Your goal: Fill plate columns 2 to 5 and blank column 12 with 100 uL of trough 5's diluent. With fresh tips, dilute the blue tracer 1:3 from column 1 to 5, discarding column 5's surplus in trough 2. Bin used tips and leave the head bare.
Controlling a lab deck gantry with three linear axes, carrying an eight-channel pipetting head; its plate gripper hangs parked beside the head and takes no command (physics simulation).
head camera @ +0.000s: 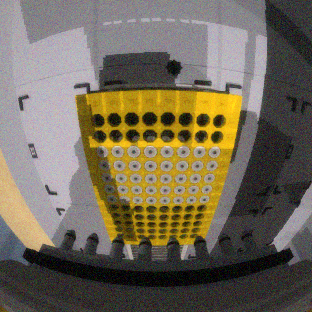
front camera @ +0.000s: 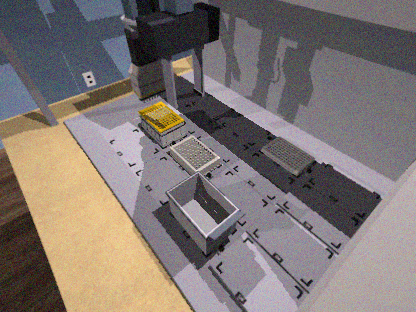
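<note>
The pipetting head (front camera: 147, 80) is at the far end of the deck, behind the tip rack in the front view. Its nozzles (head camera: 145, 245) look bare in the head view. The yellow tip rack (front camera: 162, 119) (head camera: 165, 144) holds several rows of pale tips between emptied rows. The ribbed trough block (front camera: 194, 154) sits nearer, partly hidden behind the nozzles in the head view. The well plate (front camera: 288, 154) is in shadow at the right; its well colours cannot be made out. The grey bin (front camera: 175, 214) stands nearest. My parked plate gripper (front camera: 187, 100) hangs with its paddles apart, holding nothing.
The gripper's dark body (front camera: 172, 35) hangs above the far deck beside the head. Black locating marks and small dark knobs (head camera: 174, 67) are on the deck. A wooden ledge (front camera: 55, 210) runs along the left, and an upright post (front camera: 30, 82) stands at the far left.
</note>
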